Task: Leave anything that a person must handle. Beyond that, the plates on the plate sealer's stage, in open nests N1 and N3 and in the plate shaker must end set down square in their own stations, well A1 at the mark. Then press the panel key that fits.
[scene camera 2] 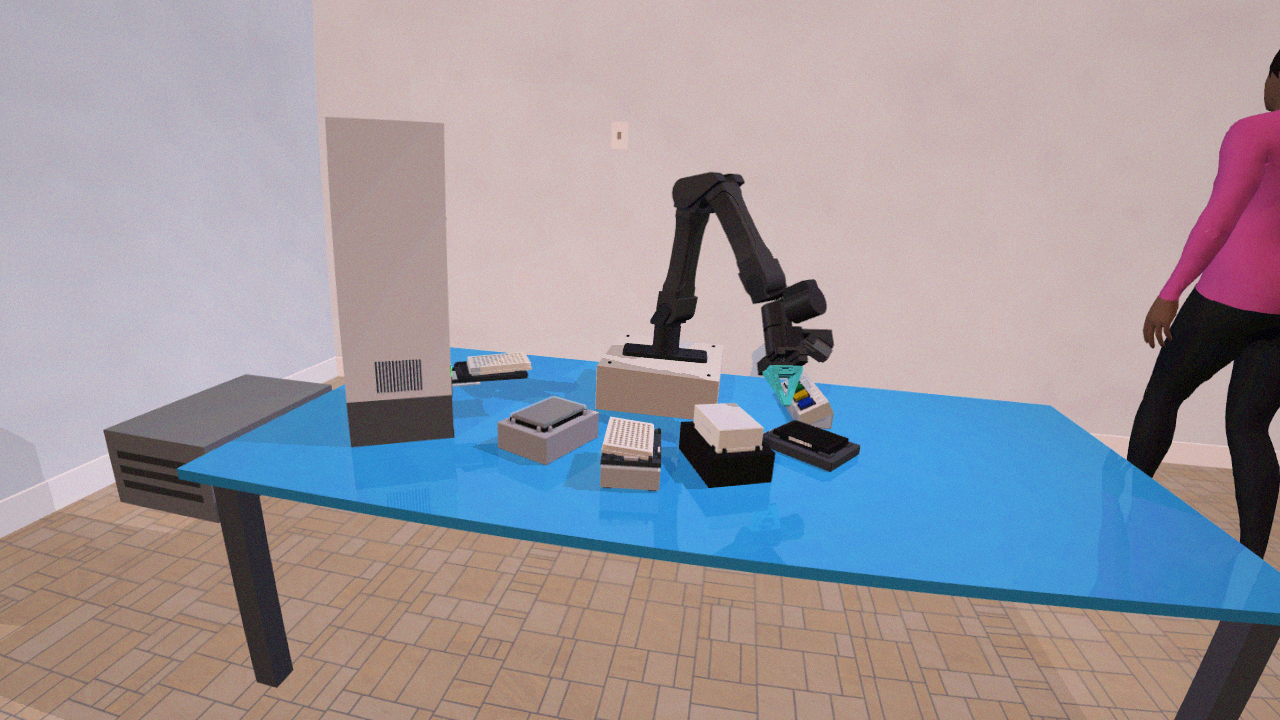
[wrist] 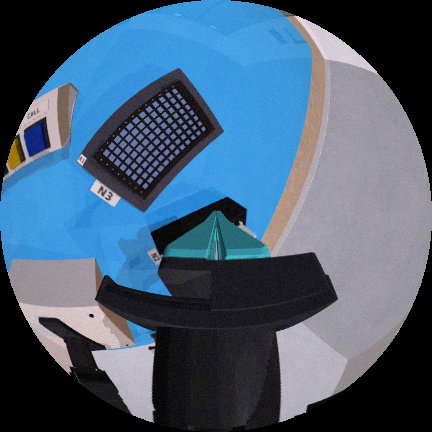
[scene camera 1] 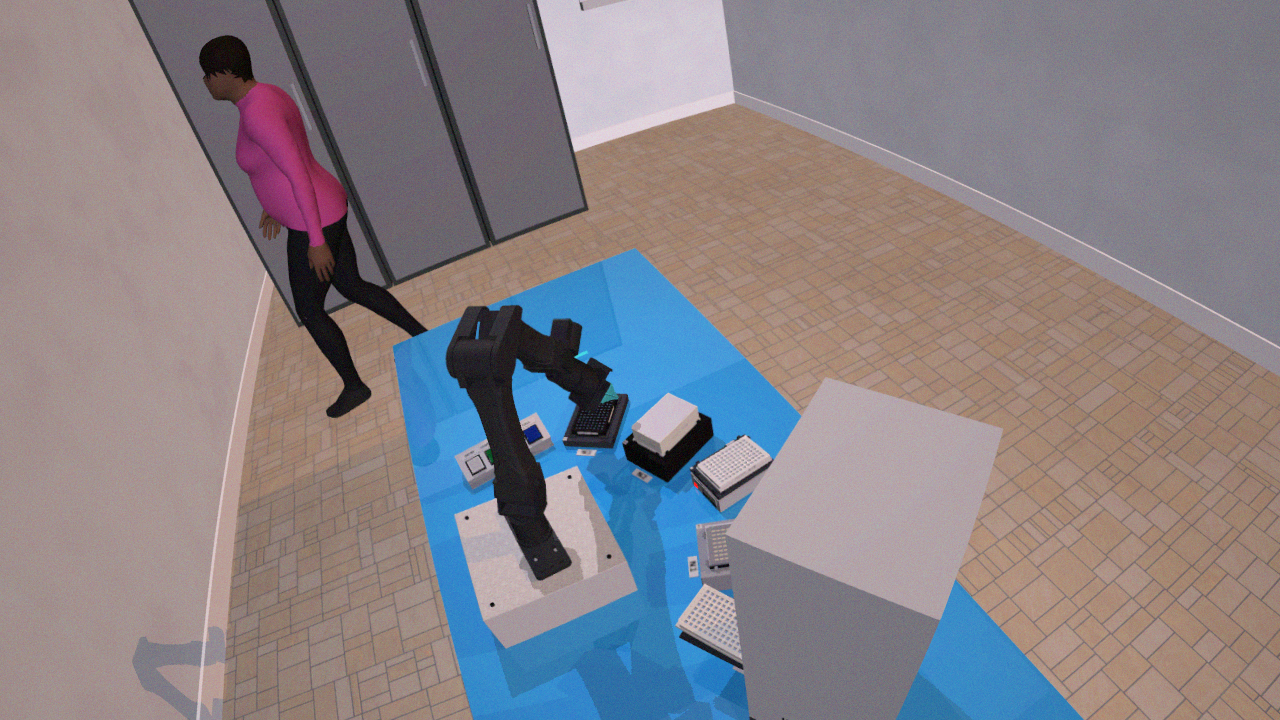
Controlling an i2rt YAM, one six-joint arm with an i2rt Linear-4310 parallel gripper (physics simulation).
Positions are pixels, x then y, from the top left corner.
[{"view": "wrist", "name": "gripper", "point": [215,216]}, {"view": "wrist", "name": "button panel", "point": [57,118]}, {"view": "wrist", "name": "station N3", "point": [108,187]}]
